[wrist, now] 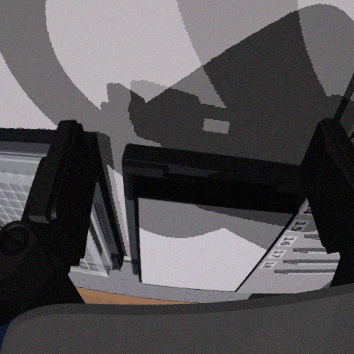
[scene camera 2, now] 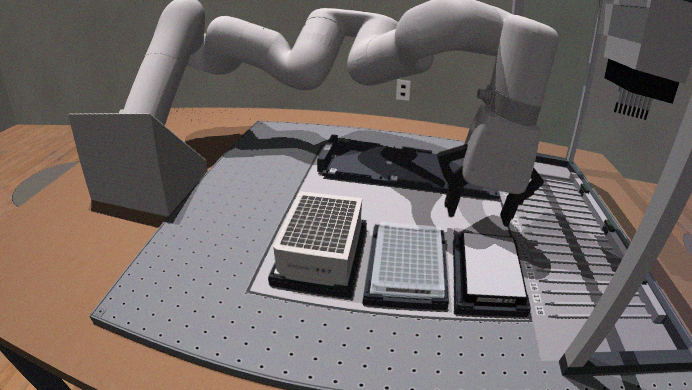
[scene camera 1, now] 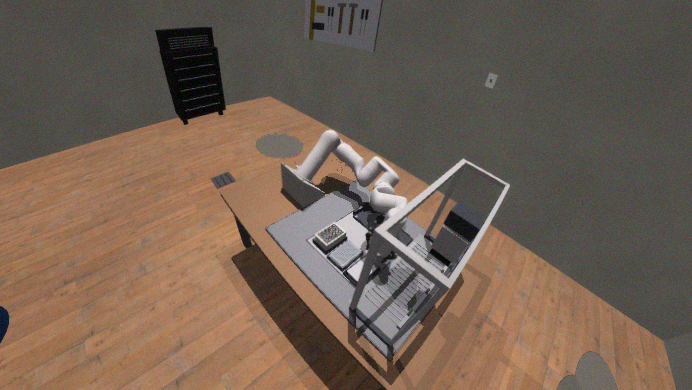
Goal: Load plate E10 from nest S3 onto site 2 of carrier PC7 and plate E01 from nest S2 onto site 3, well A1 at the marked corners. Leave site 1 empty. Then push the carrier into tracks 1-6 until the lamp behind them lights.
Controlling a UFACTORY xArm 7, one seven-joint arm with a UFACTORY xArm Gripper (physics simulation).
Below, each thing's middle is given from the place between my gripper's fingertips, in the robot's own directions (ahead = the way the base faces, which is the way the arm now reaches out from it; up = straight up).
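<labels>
My gripper: 10 cm beyond the black carrier (scene camera 2: 358, 161), 17 cm to the right of it, 1 cm above it. Pipetting head (scene camera 2: 641, 49): from my hand, 24 cm ahead, 3 cm to the left, 30 cm above. Nearest to my gripper of the things named here, going by their middles: the black carrier.
</labels>
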